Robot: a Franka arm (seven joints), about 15 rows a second.
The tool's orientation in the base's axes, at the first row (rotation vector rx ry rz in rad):
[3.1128, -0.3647, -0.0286]
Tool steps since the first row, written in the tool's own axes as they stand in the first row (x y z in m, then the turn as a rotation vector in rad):
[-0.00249, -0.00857, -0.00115, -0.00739, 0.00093, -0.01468]
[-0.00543, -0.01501, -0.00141, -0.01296, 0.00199, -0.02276]
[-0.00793, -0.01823, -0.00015, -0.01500, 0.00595, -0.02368]
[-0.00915, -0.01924, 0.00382, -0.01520, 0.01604, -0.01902]
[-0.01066, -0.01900, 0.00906, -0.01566, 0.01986, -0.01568]
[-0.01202, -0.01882, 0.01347, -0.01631, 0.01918, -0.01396]
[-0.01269, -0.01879, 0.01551, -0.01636, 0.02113, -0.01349]
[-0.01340, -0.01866, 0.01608, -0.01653, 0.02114, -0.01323]
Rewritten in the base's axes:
[-0.00042, 0.00892, 0.00111, -0.00712, 0.00088, 0.01481]
[-0.00179, 0.01587, 0.00136, -0.01263, 0.00118, 0.02300]
[-0.00350, 0.01957, 0.00011, -0.01552, -0.00220, 0.02399]
[-0.00453, 0.02081, -0.00384, -0.01813, -0.01199, 0.01943]
[-0.00615, 0.02090, -0.00905, -0.01952, -0.01562, 0.01613]
[-0.00760, 0.02102, -0.01344, -0.02003, -0.01482, 0.01442]
[-0.00830, 0.02113, -0.01547, -0.02054, -0.01670, 0.01397]
[-0.00903, 0.02117, -0.01602, -0.02071, -0.01668, 0.01371]

